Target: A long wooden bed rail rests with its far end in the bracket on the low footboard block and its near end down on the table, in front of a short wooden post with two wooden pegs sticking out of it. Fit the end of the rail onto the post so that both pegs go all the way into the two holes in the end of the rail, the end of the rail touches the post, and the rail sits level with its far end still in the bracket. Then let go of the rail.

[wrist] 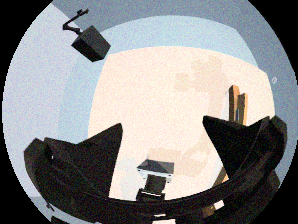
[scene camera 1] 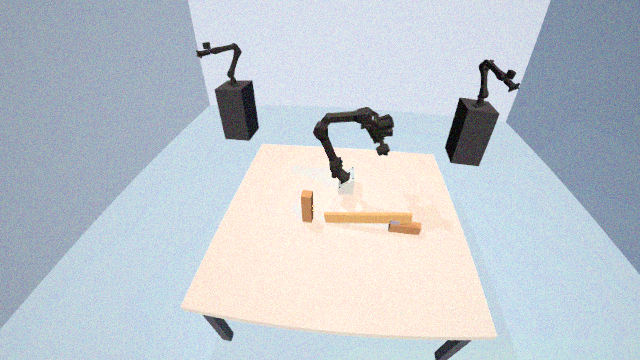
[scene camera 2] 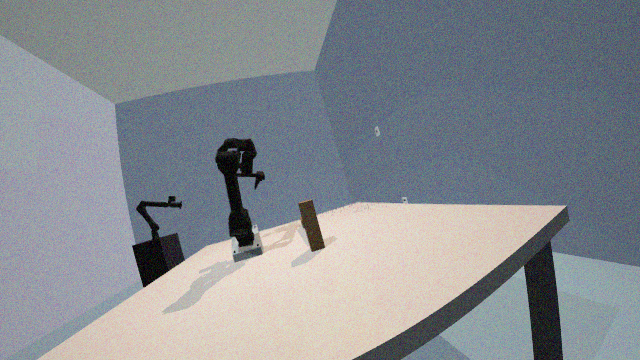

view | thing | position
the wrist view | my gripper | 164, 123
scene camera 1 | long wooden rail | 330, 217
